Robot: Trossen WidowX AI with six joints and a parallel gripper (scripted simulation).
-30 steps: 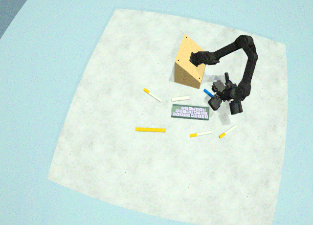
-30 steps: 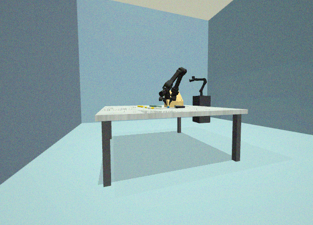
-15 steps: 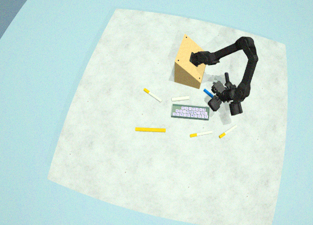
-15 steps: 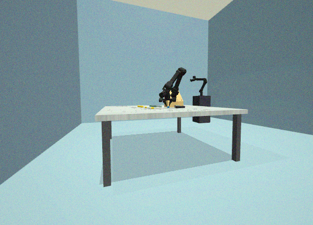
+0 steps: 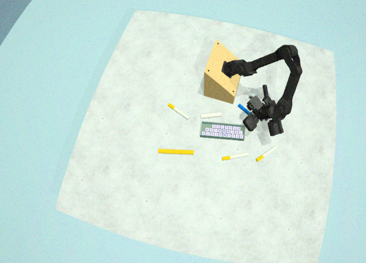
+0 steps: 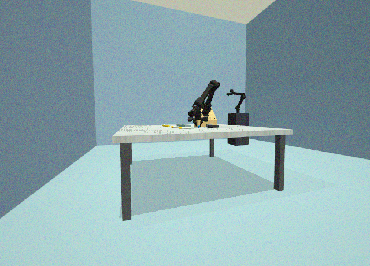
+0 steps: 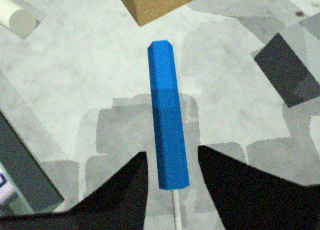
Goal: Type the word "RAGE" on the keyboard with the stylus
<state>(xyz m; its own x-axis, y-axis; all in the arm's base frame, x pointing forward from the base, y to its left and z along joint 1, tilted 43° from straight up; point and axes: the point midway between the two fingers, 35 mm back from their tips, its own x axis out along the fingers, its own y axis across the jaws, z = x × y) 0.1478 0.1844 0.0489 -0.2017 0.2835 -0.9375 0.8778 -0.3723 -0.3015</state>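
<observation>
My gripper tip is 30 mm to the right of the white stylus tip and 20 mm short of it. The rest, counted from my gripper tip: blue stylus (right at my gripper tip); then white cylinder (180 mm to the right, 60 mm ahead); then dark cylinder (120 mm behind, 60 mm to the left).
</observation>
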